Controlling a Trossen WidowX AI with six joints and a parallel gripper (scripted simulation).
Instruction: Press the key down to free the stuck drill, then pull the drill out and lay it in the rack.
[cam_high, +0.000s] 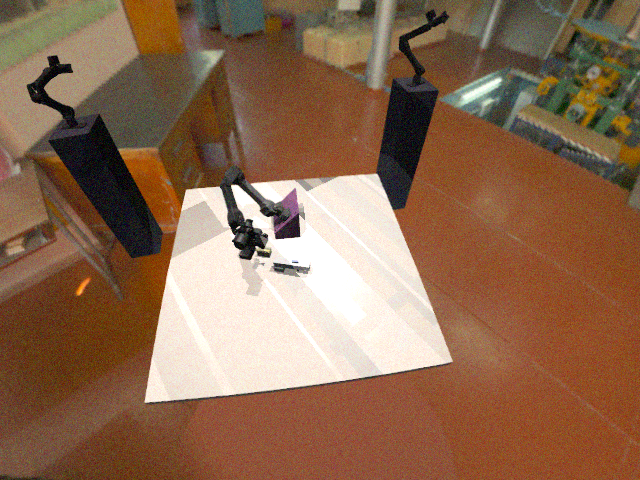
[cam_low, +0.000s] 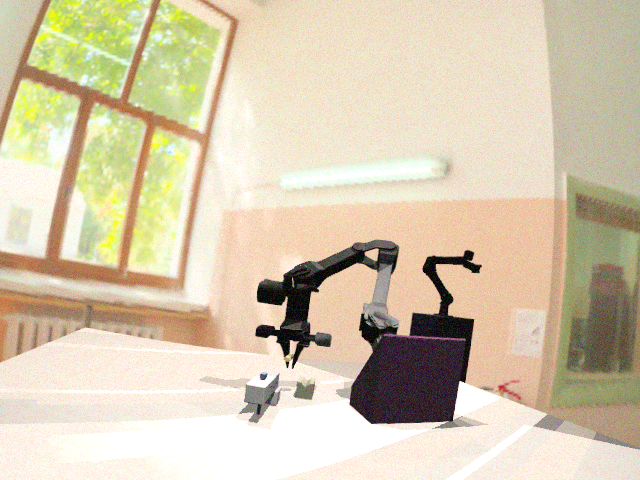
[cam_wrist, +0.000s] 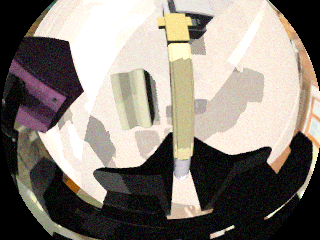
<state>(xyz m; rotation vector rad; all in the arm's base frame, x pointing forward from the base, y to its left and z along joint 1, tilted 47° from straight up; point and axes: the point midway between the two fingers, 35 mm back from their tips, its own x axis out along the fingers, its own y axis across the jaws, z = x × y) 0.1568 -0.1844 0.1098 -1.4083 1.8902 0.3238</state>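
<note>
Now: the pale yellow drill 4 cm to the left of my gripper tip, 4 cm above it and 2 cm ahead of it. Round my gripper tip: blue key 20 cm to the left, 12 cm ahead; then olive rack 6 cm to the left, 4 cm below, 3 cm behind.
</note>
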